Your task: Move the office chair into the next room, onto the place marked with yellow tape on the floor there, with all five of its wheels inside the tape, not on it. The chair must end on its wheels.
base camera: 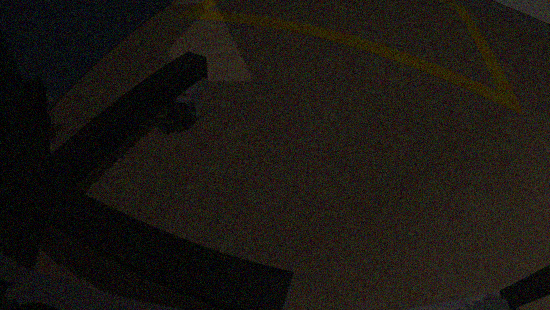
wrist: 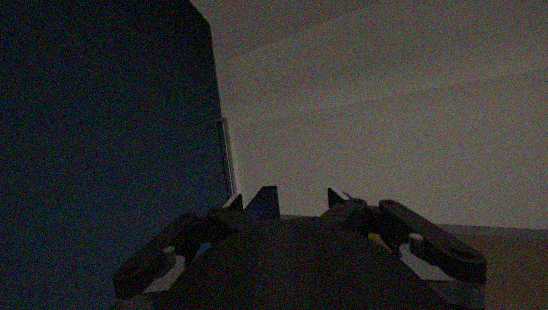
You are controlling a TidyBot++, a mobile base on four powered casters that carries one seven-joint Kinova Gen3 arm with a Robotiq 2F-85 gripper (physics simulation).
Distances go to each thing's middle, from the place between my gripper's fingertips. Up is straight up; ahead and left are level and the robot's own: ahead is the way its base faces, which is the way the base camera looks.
My gripper is now 9 cm short of the office chair seat (wrist: 265, 205), 28 cm to the right of it and 35 cm above it.
